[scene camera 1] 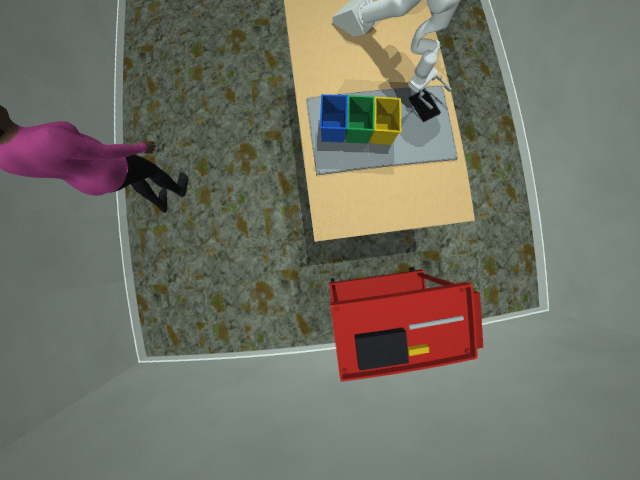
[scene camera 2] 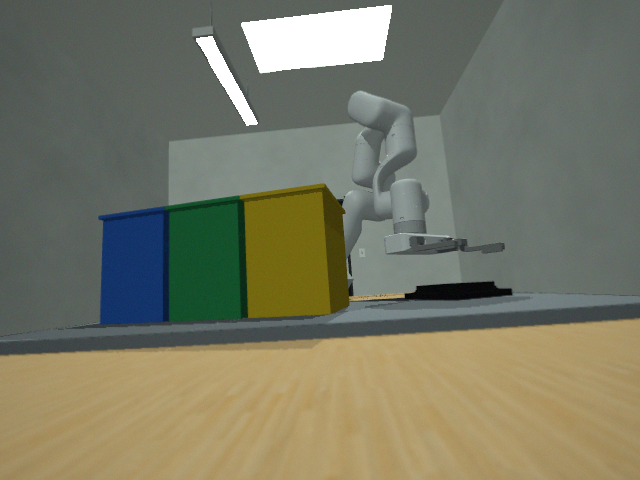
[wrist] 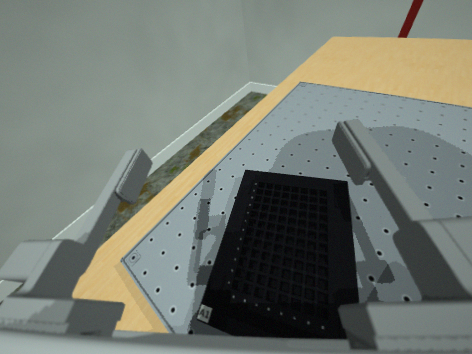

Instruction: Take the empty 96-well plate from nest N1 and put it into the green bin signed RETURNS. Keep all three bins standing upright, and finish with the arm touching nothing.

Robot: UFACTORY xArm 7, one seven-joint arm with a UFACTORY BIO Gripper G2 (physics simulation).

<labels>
green bin: scene camera 1; scene camera 2; not seen in the wrist view (out of frame)
yellow bin: scene camera 1 387, 119; scene camera 2 296, 265; not seen in the wrist view (out of frame)
blue bin: scene camera 1; scene camera 2; not seen in the wrist view (out of frame)
same spot on green bin: (scene camera 2: 207, 247) = (scene camera 1: 360, 135)
same spot on blue bin: (scene camera 2: 135, 249) = (scene camera 1: 334, 133)
</labels>
